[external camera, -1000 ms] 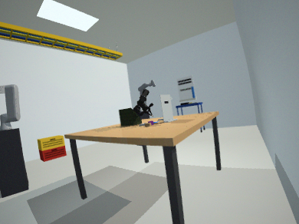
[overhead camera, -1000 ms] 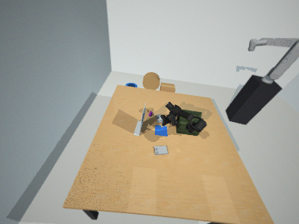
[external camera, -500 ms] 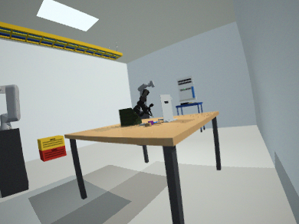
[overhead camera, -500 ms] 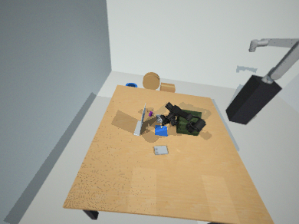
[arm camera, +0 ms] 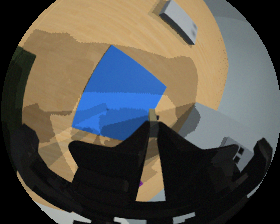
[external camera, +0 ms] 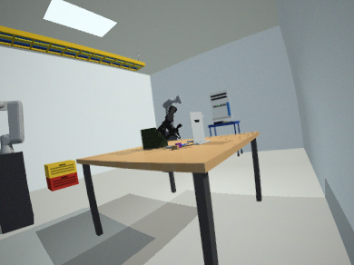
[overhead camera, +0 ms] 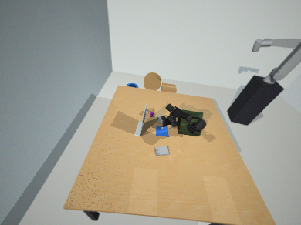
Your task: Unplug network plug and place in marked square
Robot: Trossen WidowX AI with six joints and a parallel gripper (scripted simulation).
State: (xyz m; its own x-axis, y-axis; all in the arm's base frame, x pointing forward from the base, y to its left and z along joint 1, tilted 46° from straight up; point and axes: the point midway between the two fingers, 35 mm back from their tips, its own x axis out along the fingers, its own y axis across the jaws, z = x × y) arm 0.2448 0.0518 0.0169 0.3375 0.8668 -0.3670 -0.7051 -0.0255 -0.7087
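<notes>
My gripper tip is now 10 mm past the marked blue square and 60 mm above it. From my gripper tip the other things lie so: upright grey panel: 190 mm ahead, 40 mm to the left, 60 mm above.
</notes>
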